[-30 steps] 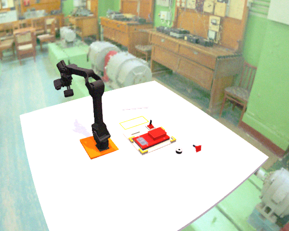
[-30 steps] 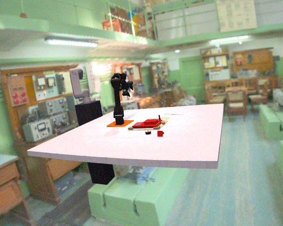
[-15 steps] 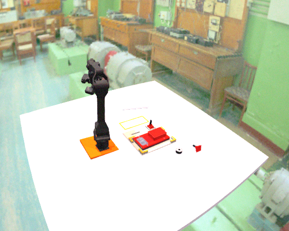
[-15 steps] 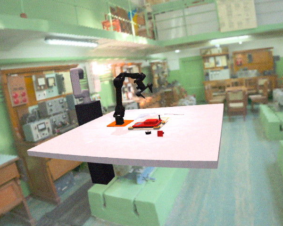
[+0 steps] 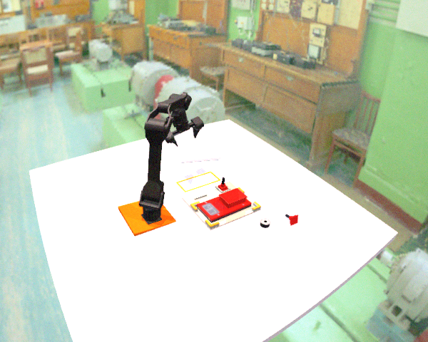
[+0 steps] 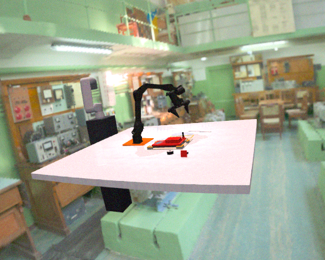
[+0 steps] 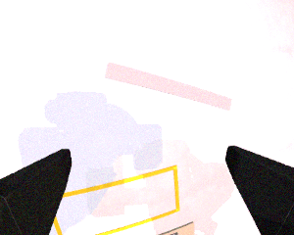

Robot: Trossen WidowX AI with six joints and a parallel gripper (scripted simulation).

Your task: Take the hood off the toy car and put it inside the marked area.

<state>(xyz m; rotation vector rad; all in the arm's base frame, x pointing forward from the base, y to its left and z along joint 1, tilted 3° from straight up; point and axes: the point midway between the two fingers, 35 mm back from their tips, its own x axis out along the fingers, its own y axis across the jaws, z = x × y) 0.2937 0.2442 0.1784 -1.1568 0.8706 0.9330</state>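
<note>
The red hood lies 10 mm ahead of my gripper tip, 340 mm to the right of it and 100 mm below it. From my gripper tip the other things lie so: white wheel (40 mm ahead, 510 mm to the right, 130 mm below).
</note>
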